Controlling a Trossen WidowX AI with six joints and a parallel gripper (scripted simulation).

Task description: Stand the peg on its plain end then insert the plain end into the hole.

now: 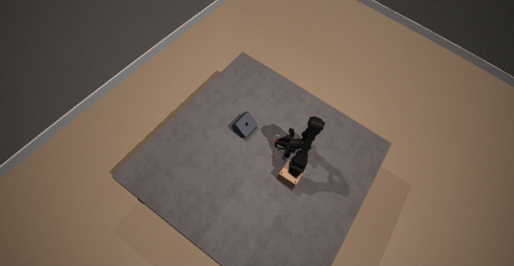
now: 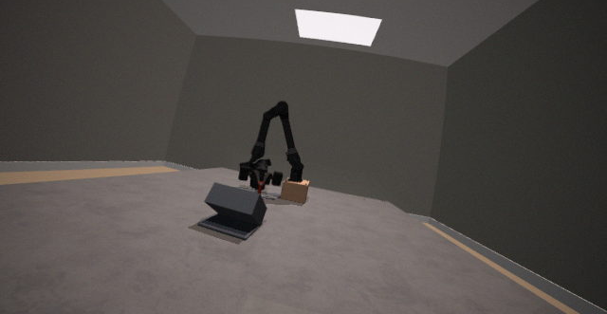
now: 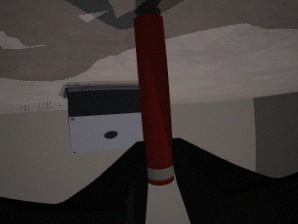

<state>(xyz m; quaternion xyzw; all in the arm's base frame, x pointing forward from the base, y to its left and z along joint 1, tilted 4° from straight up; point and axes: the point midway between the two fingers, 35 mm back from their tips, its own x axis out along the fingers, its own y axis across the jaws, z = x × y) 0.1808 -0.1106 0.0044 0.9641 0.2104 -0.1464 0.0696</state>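
The peg is 1 cm below my gripper tip. The rest, counted from my gripper tip: sloped panel (23 cm ahead, 3 cm to the left, 2 cm below).
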